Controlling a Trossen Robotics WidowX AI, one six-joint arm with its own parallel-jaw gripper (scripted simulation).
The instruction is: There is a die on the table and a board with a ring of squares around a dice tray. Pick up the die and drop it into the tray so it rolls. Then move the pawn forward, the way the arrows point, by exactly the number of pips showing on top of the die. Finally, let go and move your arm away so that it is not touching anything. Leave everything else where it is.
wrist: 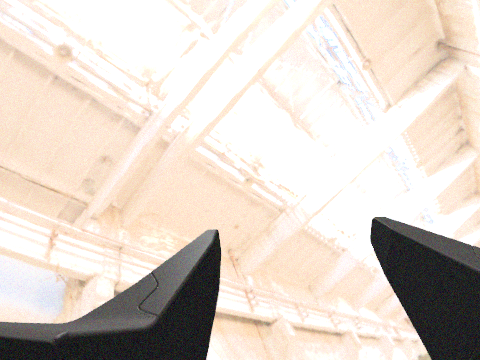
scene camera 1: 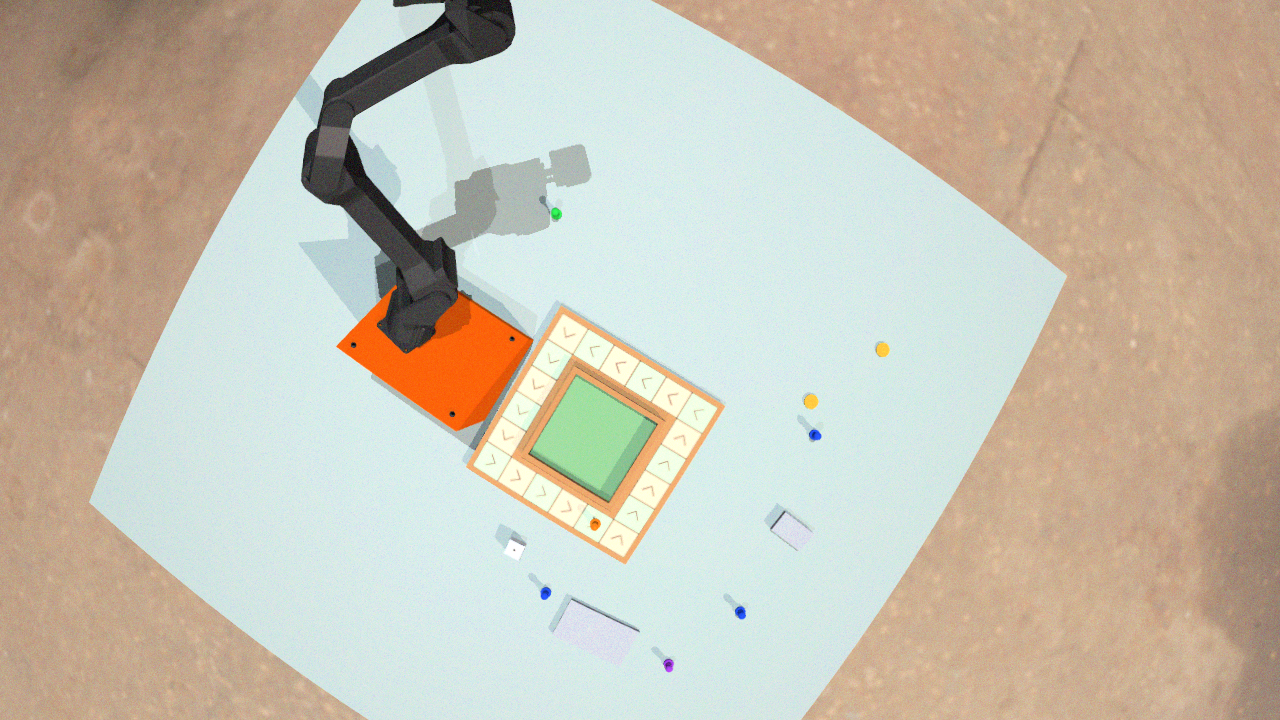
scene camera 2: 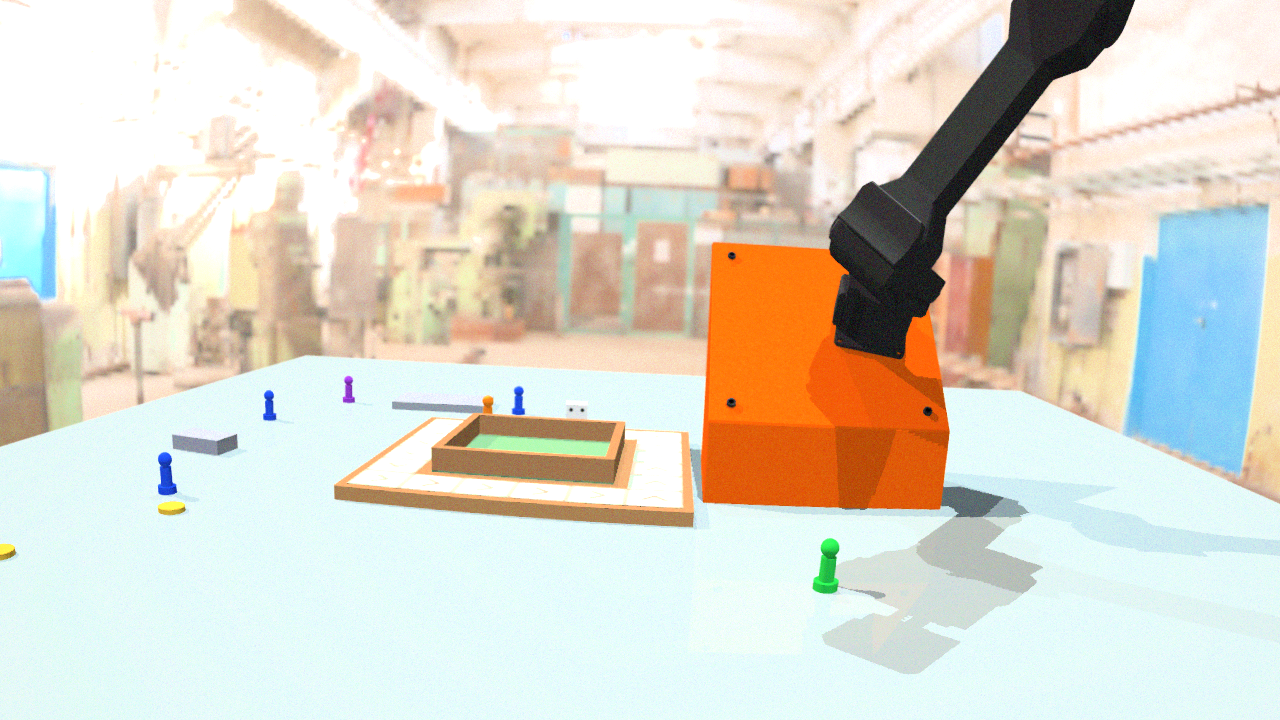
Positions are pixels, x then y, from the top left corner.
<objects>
my gripper: wrist 295,235; not seen in scene camera 1 (out of frame); not seen in scene camera 2 (out of frame)
same spot on green tray: [scene camera 2: 510,443] = [scene camera 1: 597,471]
</objects>
